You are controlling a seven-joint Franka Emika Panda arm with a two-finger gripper.
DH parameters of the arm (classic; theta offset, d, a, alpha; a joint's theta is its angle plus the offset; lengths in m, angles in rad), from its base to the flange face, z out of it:
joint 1: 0 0.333 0 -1.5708
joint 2: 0 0 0 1.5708
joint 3: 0 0.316 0.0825 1.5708
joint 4: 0 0 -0.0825 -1.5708
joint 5: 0 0.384 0 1.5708
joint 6: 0 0 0.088 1.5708
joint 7: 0 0.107 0 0
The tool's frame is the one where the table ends.
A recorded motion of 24 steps. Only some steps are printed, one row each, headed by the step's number.
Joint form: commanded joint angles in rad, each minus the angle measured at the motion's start. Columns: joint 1, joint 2, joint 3, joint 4, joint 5, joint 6, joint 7.
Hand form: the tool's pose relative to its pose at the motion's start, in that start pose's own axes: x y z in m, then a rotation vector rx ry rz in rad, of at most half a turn. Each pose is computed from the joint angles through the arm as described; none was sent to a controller.
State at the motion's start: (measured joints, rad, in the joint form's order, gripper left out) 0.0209 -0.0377 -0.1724 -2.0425 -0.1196 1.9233 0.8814
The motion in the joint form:
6: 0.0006 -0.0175 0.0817 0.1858 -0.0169 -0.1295 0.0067
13: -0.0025 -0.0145 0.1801 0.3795 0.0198 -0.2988 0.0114
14: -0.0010 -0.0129 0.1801 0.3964 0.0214 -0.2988 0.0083
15: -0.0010 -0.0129 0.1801 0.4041 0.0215 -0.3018 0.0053
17: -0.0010 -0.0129 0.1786 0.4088 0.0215 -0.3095 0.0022
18: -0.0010 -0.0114 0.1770 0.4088 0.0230 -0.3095 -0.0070
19: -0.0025 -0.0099 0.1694 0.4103 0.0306 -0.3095 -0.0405
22: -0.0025 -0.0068 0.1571 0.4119 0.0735 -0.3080 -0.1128
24: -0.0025 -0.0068 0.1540 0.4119 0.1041 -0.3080 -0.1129
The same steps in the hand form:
6: -0.0208 -0.0246 -0.0914 0.0451 0.0741 -0.0548
13: -0.0643 -0.0440 -0.1719 0.0843 0.0723 -0.1190
14: -0.0644 -0.0444 -0.1792 0.0976 0.0801 -0.1221
15: -0.0644 -0.0439 -0.1826 0.1014 0.0829 -0.1243
17: -0.0639 -0.0427 -0.1840 0.0988 0.0811 -0.1255
18: -0.0631 -0.0427 -0.1831 0.0980 0.0792 -0.1332
19: -0.0593 -0.0408 -0.1826 0.1011 0.0738 -0.1578
22: -0.0567 -0.0405 -0.1814 0.1256 0.0429 -0.2186
24: -0.0579 -0.0413 -0.1814 0.1452 0.0190 -0.2161

